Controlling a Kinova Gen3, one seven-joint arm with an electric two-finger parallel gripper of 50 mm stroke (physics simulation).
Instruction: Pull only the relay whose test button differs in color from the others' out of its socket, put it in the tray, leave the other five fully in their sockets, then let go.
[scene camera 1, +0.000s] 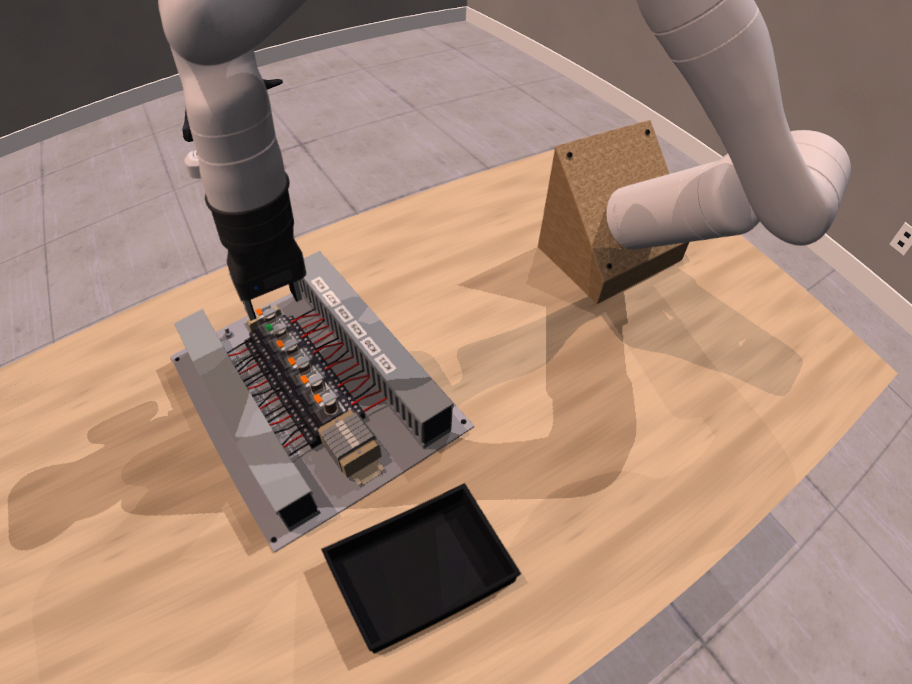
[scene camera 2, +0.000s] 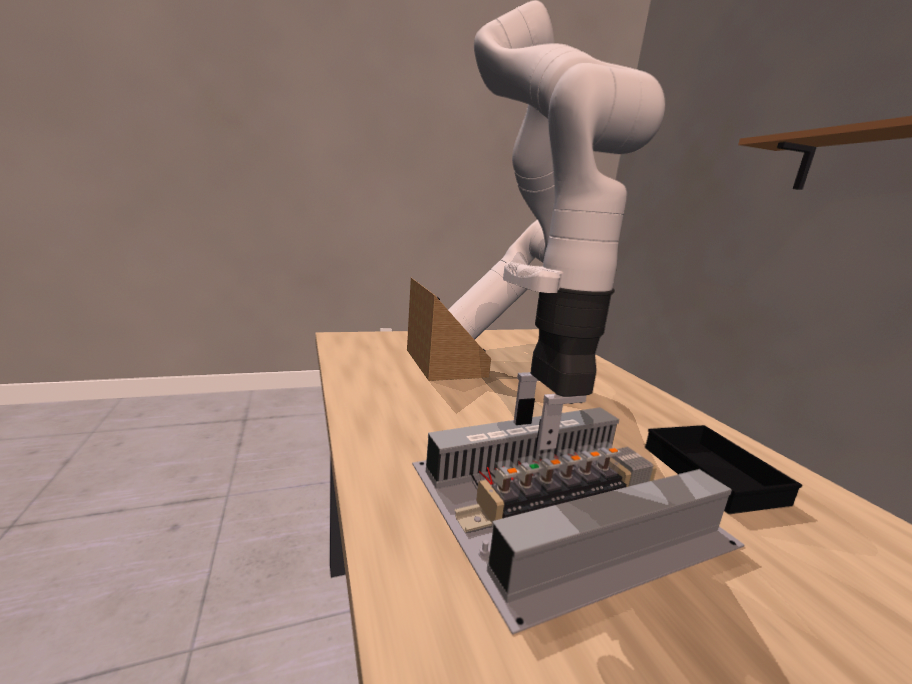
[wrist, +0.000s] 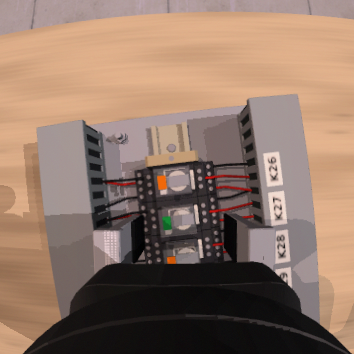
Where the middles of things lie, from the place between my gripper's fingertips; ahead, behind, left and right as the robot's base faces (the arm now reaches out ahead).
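From my hand, the end stop (scene camera 2: 490, 502) is 8 cm below, 2 cm ahead and 5 cm to the right. As for the grey base plate (scene camera 1: 333, 492), that's 10 cm below my hand, 1 cm behind it and 6 cm to the left of it.
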